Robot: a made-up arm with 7 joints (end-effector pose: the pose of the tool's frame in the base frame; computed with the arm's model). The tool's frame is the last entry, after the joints.
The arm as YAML. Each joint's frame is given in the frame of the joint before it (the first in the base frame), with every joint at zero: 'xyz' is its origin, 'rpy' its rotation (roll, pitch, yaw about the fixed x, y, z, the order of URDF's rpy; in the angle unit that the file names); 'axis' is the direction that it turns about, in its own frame. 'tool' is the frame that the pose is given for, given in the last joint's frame.
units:
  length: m
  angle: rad
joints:
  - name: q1
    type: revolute
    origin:
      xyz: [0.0, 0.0, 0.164]
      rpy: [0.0, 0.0, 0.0]
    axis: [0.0, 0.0, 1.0]
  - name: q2
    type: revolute
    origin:
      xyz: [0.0, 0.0, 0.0]
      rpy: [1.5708, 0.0, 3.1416]
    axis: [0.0, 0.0, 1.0]
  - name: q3
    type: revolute
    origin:
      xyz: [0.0, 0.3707, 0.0]
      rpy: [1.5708, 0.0, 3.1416]
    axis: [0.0, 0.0, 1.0]
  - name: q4
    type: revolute
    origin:
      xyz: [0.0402, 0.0, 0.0]
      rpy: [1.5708, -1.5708, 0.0]
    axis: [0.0, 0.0, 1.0]
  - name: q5
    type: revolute
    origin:
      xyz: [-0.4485, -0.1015, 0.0]
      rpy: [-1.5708, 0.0, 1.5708]
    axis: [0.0, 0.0, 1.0]
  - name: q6
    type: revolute
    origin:
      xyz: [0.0, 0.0, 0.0]
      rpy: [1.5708, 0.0, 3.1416]
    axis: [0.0, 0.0, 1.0]
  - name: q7
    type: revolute
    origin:
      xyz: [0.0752, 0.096, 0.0]
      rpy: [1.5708, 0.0, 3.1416]
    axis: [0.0, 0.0, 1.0]
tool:
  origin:
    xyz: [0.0, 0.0, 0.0]
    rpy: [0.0, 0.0, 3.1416]
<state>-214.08 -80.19 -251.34 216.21 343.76 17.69 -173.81</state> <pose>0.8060 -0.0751 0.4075 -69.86 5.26 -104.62</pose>
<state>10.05 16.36 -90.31 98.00 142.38 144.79 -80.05</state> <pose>0.3111 -0.3744 0.7398 61.02 -62.41 -170.49</pose>
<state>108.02 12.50 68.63 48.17 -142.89 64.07 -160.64</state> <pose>-0.5548 0.0810 0.2173 -85.45 -35.87 48.88</pose>
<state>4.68 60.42 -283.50 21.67 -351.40 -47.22 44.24</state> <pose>0.0467 0.4050 0.0773 -119.63 21.51 3.06</pose>
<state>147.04 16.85 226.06 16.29 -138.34 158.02 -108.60</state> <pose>0.3078 0.0188 0.2906 4.14 10.55 -133.29</pose>
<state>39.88 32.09 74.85 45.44 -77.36 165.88 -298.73</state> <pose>-0.0206 0.4073 0.2058 58.43 1.80 64.86</pose>
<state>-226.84 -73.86 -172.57 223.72 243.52 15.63 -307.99</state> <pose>0.3877 -0.4298 0.7562 13.68 -28.10 65.05</pose>
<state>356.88 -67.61 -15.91 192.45 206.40 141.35 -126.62</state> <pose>-0.7771 0.0611 0.2059 -151.86 -32.61 -62.03</pose>
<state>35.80 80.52 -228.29 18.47 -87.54 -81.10 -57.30</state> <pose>-0.0798 0.0983 0.4214 27.87 30.28 -31.84</pose>
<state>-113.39 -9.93 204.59 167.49 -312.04 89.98 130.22</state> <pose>-0.0132 0.2556 1.0275 -110.92 57.52 33.60</pose>
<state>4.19 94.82 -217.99 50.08 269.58 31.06 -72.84</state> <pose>0.0955 0.3298 0.5919 75.46 9.80 -145.32</pose>
